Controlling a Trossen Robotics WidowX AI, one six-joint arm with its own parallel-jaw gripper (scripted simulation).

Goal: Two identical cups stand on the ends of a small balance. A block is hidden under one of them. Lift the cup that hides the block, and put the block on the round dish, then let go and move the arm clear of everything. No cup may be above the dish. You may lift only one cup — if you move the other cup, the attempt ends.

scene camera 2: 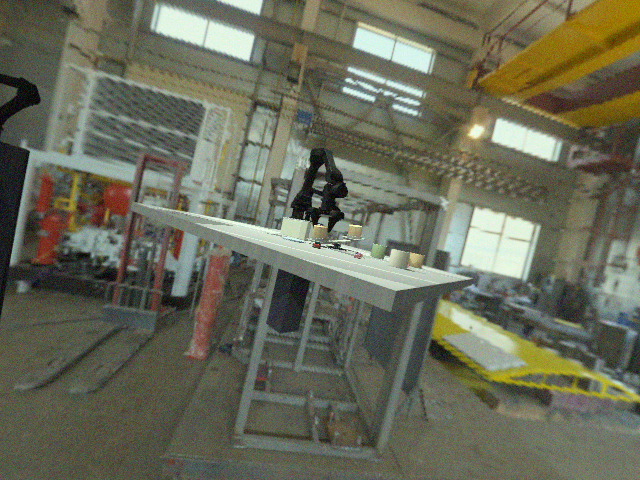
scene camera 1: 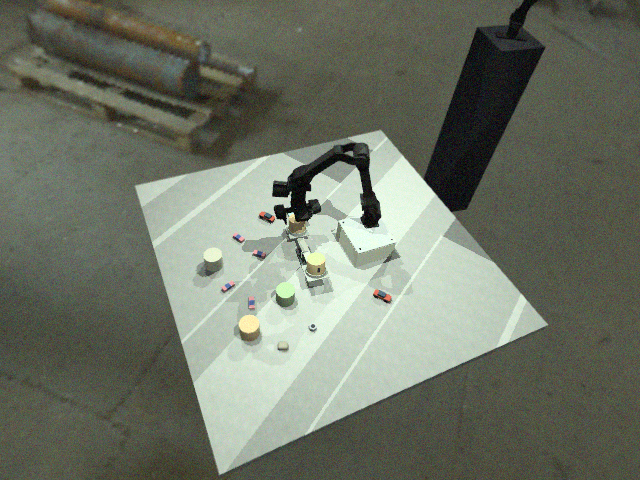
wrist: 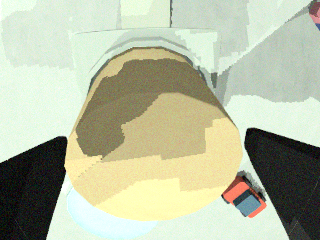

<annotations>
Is my gripper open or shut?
Open.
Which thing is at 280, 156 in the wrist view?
My gripper.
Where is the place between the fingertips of my gripper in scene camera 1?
296, 222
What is my gripper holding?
Nothing.
</annotations>
